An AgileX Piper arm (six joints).
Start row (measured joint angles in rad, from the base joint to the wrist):
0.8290 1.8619 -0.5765 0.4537 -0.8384 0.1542
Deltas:
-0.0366 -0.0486 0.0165 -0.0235 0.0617 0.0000
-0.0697 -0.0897 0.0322 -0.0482 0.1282 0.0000
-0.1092 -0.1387 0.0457 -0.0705 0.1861 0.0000
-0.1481 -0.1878 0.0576 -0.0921 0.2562 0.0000
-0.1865 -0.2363 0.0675 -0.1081 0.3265 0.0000
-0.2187 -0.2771 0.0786 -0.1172 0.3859 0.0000
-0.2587 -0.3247 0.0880 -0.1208 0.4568 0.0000
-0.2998 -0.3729 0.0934 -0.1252 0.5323 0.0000
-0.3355 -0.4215 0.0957 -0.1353 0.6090 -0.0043
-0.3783 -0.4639 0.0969 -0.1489 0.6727 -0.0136
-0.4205 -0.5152 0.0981 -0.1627 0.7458 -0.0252
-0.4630 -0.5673 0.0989 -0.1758 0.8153 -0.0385
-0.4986 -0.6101 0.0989 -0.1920 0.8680 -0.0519
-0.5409 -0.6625 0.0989 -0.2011 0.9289 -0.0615
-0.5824 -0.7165 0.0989 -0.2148 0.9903 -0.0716
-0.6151 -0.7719 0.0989 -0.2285 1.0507 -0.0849
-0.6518 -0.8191 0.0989 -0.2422 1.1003 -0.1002
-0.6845 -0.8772 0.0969 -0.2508 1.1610 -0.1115
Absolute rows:
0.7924 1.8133 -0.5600 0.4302 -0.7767 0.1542
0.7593 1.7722 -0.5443 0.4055 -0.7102 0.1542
0.7198 1.7232 -0.5308 0.3832 -0.6523 0.1542
0.6809 1.6741 -0.5189 0.3616 -0.5822 0.1542
0.6425 1.6256 -0.5090 0.3456 -0.5119 0.1542
0.6103 1.5848 -0.4979 0.3365 -0.4525 0.1542
0.5703 1.5372 -0.4885 0.3329 -0.3816 0.1542
0.5292 1.4890 -0.4831 0.3285 -0.3061 0.1542
0.4935 1.4404 -0.4808 0.3184 -0.2294 0.1499
0.4507 1.3980 -0.4796 0.3048 -0.1657 0.1406
0.4085 1.3467 -0.4784 0.2910 -0.0926 0.1290
0.3660 1.2946 -0.4776 0.2779 -0.0231 0.1157
0.3304 1.2518 -0.4776 0.2617 0.0296 0.1023
0.2881 1.1994 -0.4776 0.2526 0.0905 0.0927
0.2466 1.1454 -0.4776 0.2389 0.1519 0.0826
0.2139 1.0900 -0.4776 0.2252 0.2123 0.0693
0.1772 1.0428 -0.4776 0.2115 0.2619 0.0540
0.1445 0.9847 -0.4796 0.2029 0.3226 0.0427

